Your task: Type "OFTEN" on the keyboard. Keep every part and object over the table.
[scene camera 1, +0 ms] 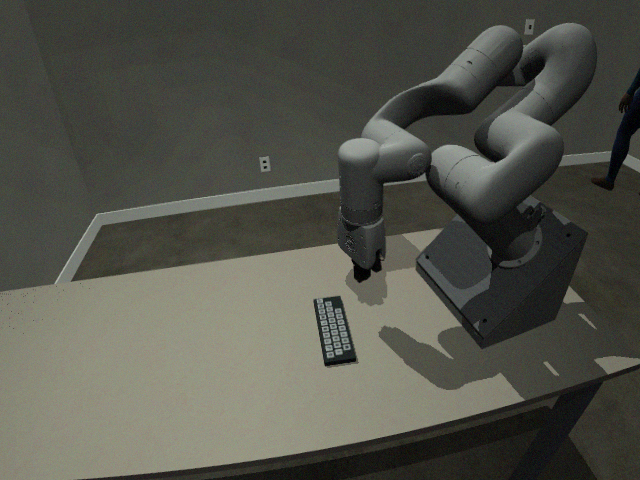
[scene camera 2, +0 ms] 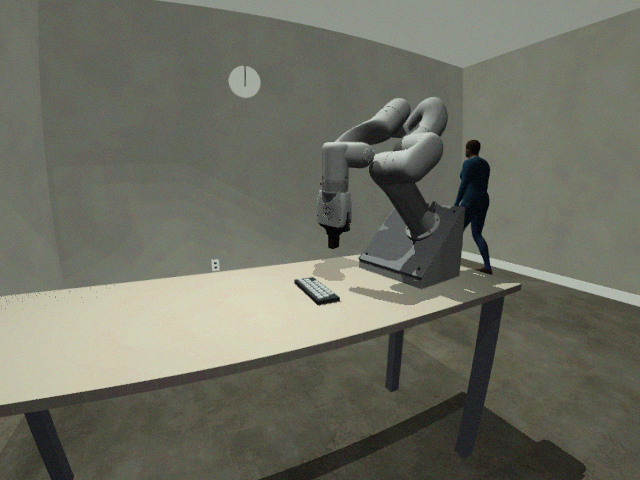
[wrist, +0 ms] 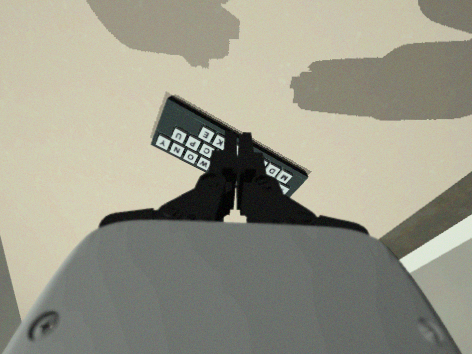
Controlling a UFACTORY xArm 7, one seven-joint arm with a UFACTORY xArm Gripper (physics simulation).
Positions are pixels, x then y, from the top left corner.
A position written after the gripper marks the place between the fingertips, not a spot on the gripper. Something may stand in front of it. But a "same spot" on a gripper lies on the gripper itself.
Scene:
The gripper shows in scene camera 1, in scene camera 2 and in the wrist view (pixel 236 151). One and the same spot on the gripper: (scene camera 1: pixel 360 274) is (scene camera 2: pixel 333 241).

